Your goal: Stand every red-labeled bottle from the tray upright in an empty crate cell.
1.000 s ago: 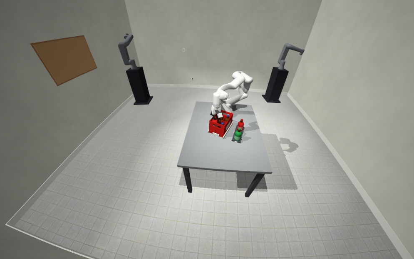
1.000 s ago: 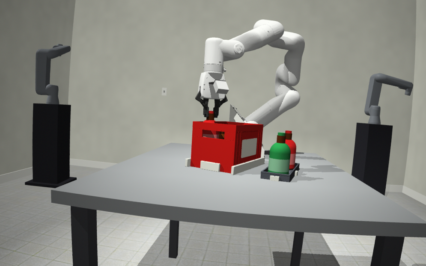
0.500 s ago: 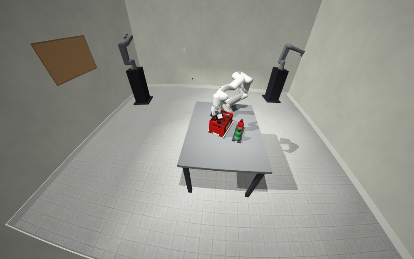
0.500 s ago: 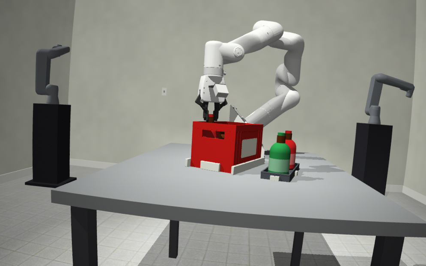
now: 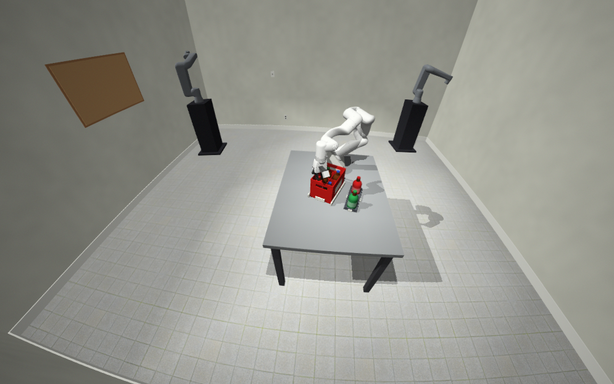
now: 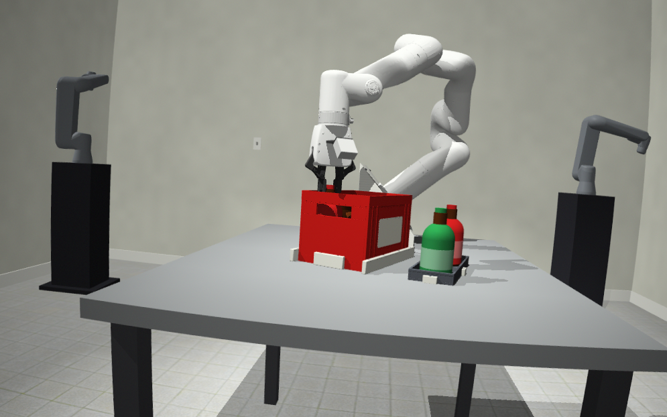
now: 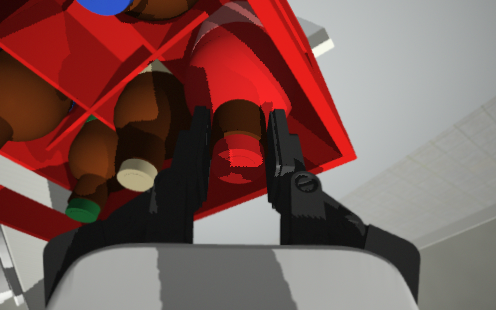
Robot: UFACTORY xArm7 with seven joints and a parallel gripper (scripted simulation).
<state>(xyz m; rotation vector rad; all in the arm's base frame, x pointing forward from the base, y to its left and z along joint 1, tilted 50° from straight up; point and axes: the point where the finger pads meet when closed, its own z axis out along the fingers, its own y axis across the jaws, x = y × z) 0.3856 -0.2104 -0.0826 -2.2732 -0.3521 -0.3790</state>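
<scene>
My hand is 10 cm above the brown bottle, 8 cm past it and 5 cm to the right of it. Round my hand: red-labeled bottle (32 cm to the left, 10 cm below, 3 cm behind); red crate (10 cm below, 8 cm to the left, 6 cm behind); green bottle (25 cm to the left, 14 cm ahead, 10 cm below).
</scene>
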